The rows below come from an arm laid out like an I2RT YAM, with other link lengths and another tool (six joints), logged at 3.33 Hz.
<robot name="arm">
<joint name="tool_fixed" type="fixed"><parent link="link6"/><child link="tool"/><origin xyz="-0.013 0.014 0.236" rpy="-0.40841 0 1.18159"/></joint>
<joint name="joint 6" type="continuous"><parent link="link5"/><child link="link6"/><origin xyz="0.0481 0 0.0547" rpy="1.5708 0 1.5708"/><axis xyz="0 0 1"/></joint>
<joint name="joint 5" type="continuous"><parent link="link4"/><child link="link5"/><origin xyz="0.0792 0.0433 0.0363" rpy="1.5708 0 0"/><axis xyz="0 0 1"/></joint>
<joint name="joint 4" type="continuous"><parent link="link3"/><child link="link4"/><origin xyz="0.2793 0.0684 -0.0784"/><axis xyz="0 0 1"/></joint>
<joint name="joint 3" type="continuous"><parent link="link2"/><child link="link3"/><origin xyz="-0.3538 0 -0.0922" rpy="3.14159 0 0"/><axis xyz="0 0 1"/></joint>
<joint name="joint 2" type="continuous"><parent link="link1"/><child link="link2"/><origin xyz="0.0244 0.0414 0.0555" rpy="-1.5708 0 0"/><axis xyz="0 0 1"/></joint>
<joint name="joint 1" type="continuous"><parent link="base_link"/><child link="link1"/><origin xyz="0 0 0.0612"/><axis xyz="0 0 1"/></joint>
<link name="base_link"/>
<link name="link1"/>
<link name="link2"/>
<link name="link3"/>
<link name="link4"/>
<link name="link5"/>
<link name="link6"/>
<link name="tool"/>
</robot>
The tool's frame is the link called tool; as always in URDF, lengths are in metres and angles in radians. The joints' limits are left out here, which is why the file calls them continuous.
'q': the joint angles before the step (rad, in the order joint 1, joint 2, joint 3, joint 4, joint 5, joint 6). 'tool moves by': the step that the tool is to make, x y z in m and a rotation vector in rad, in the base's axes. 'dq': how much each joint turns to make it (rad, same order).
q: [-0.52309, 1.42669, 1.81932, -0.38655, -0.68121, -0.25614]
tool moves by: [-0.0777, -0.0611, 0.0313, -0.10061, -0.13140, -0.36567]
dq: [-0.01257, -0.24824, -0.22045, 0.11172, 0.35025, -0.05359]
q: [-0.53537, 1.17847, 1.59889, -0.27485, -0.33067, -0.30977]
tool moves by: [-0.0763, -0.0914, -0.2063, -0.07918, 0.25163, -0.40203]
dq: [-0.02331, -0.25958, -0.60137, 0.13382, 0.37126, -0.21470]
